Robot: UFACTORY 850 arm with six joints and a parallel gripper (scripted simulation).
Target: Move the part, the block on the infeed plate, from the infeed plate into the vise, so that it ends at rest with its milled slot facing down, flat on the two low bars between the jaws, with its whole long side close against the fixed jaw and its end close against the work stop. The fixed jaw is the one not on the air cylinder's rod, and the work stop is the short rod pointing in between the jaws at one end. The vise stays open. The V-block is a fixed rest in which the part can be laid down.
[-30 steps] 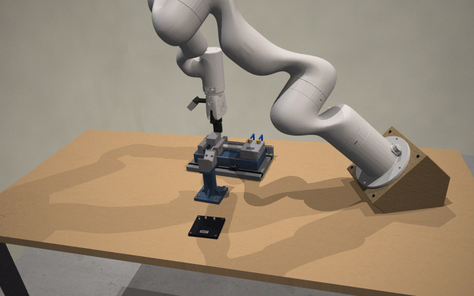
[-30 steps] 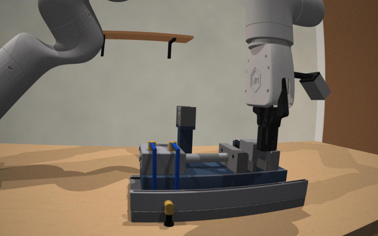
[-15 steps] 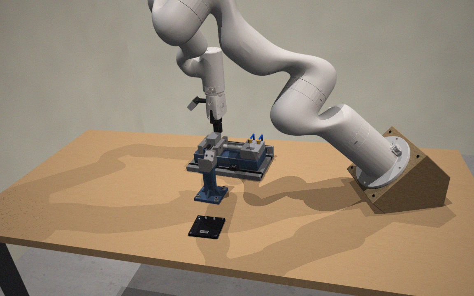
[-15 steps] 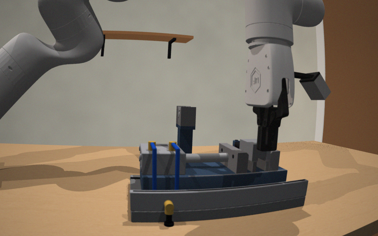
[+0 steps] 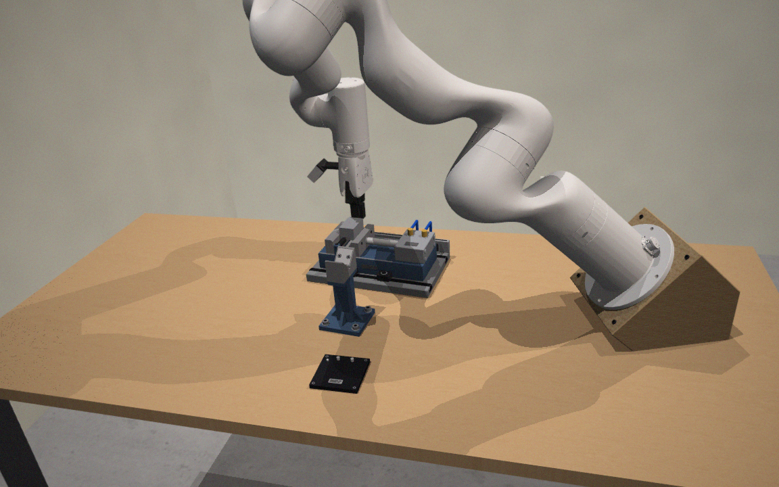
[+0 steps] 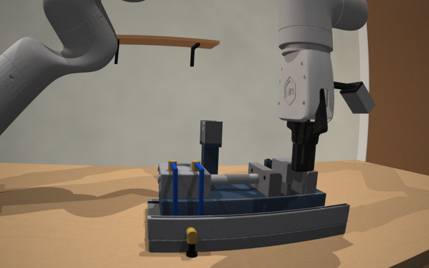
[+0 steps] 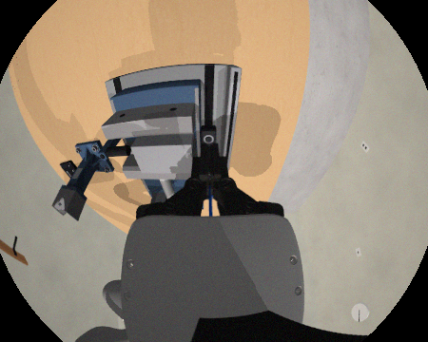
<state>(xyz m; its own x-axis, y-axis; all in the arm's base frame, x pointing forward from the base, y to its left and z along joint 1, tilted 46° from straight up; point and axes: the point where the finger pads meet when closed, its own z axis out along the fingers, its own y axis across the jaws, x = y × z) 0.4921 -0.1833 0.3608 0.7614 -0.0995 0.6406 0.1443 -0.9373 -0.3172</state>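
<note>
The part is 40 mm to the left of my hand, 30 mm below it and 10 mm behind it. Also, from my hand: moving jaw 60 mm to the left, 50 mm behind, 40 mm below; then grey rail 90 mm below, 60 mm behind, 40 mm to the right; then fixed jaw 70 mm to the left, 40 mm below, 20 mm ahead.
</note>
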